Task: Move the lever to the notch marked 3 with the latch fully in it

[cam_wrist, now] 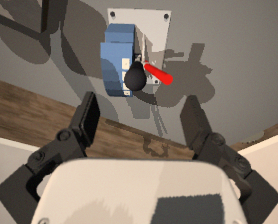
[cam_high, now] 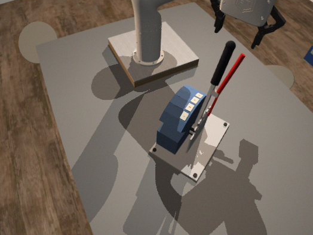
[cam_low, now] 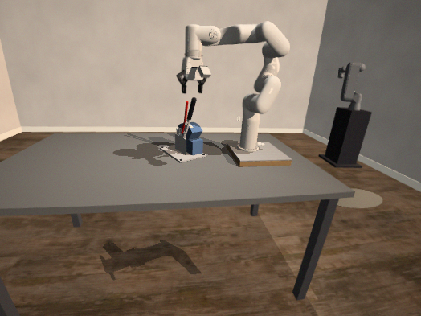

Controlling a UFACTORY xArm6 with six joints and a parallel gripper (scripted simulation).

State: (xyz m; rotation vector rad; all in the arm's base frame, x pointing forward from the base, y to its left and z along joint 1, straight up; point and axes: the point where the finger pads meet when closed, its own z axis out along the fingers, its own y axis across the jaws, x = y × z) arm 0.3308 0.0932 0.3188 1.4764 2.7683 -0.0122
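Right now the red bar is 170 mm below my hand, 40 mm ahead of it and 30 mm to the right of it.
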